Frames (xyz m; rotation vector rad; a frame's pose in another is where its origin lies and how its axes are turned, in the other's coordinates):
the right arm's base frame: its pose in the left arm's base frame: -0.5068 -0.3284 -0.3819 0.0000 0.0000 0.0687
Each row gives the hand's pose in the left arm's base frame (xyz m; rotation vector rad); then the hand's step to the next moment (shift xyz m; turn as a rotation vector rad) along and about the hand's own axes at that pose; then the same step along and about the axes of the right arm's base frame.
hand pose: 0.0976 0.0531 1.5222 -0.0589 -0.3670 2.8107
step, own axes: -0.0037 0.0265 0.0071 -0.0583 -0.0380 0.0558
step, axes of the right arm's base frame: -0.0067 -0.0269 0.0001 0.0624 -0.0007 0.0638
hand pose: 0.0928 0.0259 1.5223 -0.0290 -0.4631 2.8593
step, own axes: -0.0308 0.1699 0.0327 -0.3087 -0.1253 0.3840
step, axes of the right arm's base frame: -0.0241 -0.1726 -0.0228 0.3006 -0.0989 0.3979
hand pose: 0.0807 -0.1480 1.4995 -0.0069 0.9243 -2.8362
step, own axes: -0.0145 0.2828 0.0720 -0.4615 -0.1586 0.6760
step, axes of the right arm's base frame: 0.0419 -0.2687 -0.1068 0.4534 -0.2309 0.6605
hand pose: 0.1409 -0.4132 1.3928 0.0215 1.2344 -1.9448
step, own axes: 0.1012 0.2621 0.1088 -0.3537 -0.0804 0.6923
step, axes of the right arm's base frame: 0.1272 -0.2045 -0.1811 0.4309 -0.3236 0.5661
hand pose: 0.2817 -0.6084 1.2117 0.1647 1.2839 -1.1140
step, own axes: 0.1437 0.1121 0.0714 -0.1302 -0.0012 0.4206
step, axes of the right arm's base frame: 0.1065 -0.0784 -0.1443 0.2841 -0.2218 0.2528
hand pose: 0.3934 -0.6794 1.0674 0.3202 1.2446 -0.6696
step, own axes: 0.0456 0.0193 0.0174 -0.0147 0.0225 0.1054
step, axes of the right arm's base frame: 0.0322 -0.0106 -0.0401 0.0892 -0.0445 0.0435
